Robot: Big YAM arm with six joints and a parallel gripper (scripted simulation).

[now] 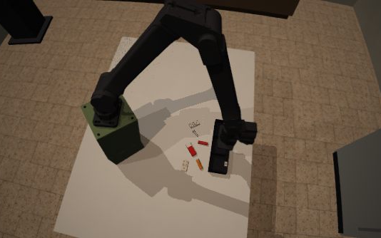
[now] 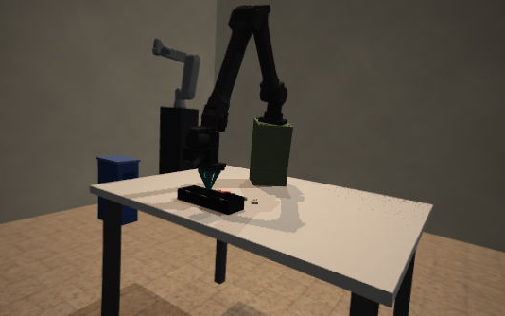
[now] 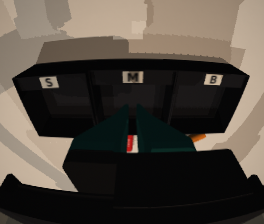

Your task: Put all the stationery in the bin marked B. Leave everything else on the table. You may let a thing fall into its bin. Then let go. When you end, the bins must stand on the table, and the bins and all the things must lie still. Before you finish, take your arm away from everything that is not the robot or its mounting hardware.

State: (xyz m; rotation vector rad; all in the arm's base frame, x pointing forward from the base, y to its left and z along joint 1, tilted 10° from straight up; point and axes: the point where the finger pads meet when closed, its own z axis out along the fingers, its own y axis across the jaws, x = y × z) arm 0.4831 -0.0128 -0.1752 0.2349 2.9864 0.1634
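The row of bins is 40 mm below my hand and 10 mm behind it. Round my hand: red block 150 mm behind, 60 mm below, 10 mm to the right; then metal clip 130 mm behind, 70 mm to the left, 60 mm below; then orange stick 110 mm behind, 80 mm to the right, 60 mm below.
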